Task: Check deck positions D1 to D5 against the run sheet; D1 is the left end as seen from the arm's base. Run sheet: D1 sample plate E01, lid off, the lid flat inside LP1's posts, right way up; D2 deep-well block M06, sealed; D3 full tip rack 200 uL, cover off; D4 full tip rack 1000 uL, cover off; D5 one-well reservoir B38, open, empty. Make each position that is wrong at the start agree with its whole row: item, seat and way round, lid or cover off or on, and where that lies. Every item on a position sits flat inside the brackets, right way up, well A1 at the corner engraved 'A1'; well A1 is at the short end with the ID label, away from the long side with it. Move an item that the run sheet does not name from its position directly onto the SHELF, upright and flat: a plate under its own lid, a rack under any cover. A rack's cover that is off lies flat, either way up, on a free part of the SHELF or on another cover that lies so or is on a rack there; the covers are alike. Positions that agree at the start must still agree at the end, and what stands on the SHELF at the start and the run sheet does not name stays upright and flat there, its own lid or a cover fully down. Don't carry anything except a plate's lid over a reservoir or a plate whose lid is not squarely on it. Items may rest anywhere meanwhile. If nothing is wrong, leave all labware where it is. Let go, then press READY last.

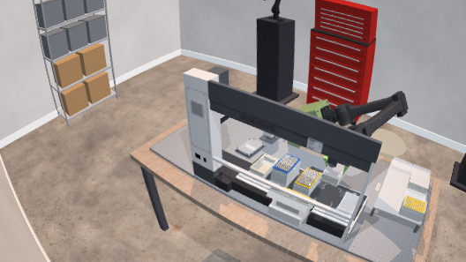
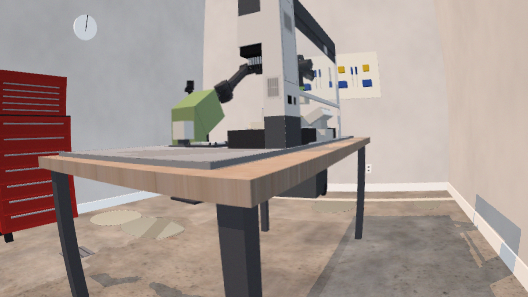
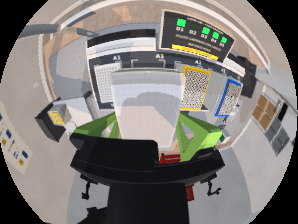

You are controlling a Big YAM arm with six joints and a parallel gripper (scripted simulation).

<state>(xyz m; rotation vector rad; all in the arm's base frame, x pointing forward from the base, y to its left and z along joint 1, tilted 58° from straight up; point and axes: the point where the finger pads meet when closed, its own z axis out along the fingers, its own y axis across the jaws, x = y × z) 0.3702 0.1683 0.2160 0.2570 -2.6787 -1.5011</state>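
Right now the yellow-framed tip rack is 30 mm ahead of my hand, 120 mm to the right of it and 120 mm below it. From my hand the other things lie so: sample plate 10 mm behind, 120 mm to the left, 160 mm below; deep-well block 10 mm below; blue-framed tip rack 40 mm ahead, 240 mm to the right, 100 mm below.
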